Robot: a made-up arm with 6 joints.
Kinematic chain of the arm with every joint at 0, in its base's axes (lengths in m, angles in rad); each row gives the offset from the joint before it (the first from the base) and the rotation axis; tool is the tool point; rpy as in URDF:
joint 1: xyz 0 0 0.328 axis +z
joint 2: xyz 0 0 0 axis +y
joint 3: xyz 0.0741 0 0.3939 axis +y
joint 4: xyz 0.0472 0 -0.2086 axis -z
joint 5: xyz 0 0 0 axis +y
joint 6: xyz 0.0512 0 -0.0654 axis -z
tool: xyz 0 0 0 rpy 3.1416 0 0
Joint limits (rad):
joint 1: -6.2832..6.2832
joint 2: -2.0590..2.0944
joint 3: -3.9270..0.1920
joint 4: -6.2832..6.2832
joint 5: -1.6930..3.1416
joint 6: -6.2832..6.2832
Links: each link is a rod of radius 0.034 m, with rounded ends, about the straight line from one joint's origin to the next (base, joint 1, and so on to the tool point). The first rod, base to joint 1, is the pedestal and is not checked.
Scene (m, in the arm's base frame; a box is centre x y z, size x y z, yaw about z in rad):
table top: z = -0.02
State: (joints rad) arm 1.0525 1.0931 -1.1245 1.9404 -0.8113 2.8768
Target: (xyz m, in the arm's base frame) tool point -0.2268 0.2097 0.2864
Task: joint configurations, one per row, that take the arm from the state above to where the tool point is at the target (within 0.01 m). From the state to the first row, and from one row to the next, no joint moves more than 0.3 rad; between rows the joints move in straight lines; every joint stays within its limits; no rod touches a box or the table.
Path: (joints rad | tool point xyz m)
1: 1.3078 1.0705 -1.0578 2.0110 -0.8118 2.8768 | 0.1737 0.3575 0.2353
2: 1.5631 1.0479 -0.9911 2.0816 -0.8123 2.8768 | 0.0750 0.3722 0.2441
3: 1.8184 1.0254 -0.9244 2.1522 -0.8129 2.8768 | -0.0200 0.3613 0.2535
4: 2.0737 1.0028 -0.8578 2.2227 -0.8134 2.8768 | -0.1052 0.3276 0.2638
5: 2.3290 0.9802 -0.7911 2.2933 -0.8139 2.8768 | -0.1753 0.2753 0.2748
6: 2.5843 0.9576 -0.7244 2.3639 -0.8144 2.8768 | -0.2268 0.2097 0.2864

